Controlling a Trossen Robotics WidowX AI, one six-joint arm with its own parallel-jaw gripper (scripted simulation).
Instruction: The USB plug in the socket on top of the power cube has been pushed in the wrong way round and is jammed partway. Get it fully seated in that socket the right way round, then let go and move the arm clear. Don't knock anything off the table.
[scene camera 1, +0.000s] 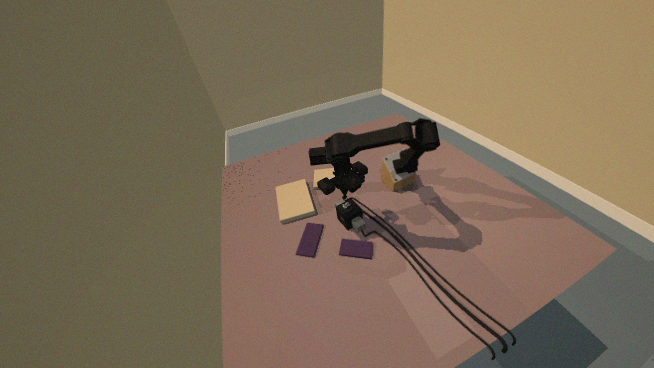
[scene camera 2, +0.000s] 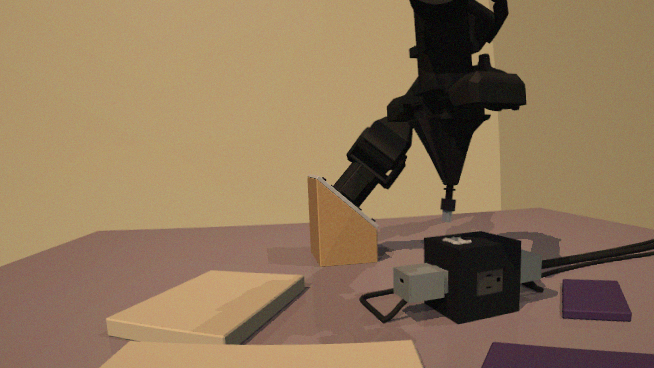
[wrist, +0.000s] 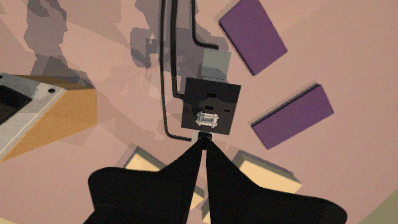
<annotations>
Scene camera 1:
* gripper: 344, 193
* black power cube: 344, 215
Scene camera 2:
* gripper: 450, 185
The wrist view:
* gripper: 204, 144
</annotations>
